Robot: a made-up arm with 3 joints.
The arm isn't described. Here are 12 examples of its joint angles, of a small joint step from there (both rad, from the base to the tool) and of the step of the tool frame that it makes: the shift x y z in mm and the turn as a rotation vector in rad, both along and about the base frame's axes.
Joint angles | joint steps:
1: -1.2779 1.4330 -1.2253 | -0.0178 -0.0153 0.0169
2: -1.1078 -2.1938 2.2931 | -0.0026 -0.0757 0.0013
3: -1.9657 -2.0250 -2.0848 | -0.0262 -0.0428 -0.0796
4: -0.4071 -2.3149 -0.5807 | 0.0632 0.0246 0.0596
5: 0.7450 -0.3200 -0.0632 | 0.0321 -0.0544 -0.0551
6: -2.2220 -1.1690 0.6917 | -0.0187 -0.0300 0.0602
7: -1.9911 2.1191 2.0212 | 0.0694 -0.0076 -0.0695
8: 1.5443 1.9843 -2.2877 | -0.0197 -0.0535 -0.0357
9: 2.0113 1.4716 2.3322 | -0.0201 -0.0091 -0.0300
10: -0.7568 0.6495 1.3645 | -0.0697 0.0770 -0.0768
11: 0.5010 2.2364 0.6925 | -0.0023 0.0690 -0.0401
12: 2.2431 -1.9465 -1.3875 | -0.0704 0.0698 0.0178
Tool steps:
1: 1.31 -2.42 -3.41 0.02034 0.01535 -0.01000
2: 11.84 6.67 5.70 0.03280 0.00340 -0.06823
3: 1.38 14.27 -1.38 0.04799 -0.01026 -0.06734
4: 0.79 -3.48 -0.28 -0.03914 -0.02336 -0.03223
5: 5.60 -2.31 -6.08 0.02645 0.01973 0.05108
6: -2.07 10.32 2.53 -0.06243 -0.00402 0.01053
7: 9.83 -0.02 25.40 -0.05797 -0.10538 0.01533
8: -3.79 -11.35 5.77 0.03499 0.00623 0.05226
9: 0.49 -1.77 2.95 0.02332 0.02321 0.02072
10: 20.37 9.73 9.07 -0.08884 0.12900 0.02049
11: 5.71 11.74 -9.42 -0.04585 -0.02354 -0.05999
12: 7.25 -14.80 -5.18 0.05502 0.07632 -0.04613
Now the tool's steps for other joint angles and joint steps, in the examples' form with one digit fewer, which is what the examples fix.
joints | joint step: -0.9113 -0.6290 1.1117 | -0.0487 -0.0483 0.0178
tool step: -3.7 7.3 -2.1 0.0199 0.0346 -0.0453
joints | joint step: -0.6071 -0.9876 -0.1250 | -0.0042 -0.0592 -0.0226
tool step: -3.8 4.9 -8.2 0.0596 0.0161 -0.0181
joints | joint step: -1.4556 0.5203 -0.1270 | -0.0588 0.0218 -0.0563
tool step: 9.6 5.5 -19.1 -0.0303 0.1073 0.0193
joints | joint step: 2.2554 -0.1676 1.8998 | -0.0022 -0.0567 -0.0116
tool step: 7.4 6.2 4.6 -0.0376 0.0136 0.0425
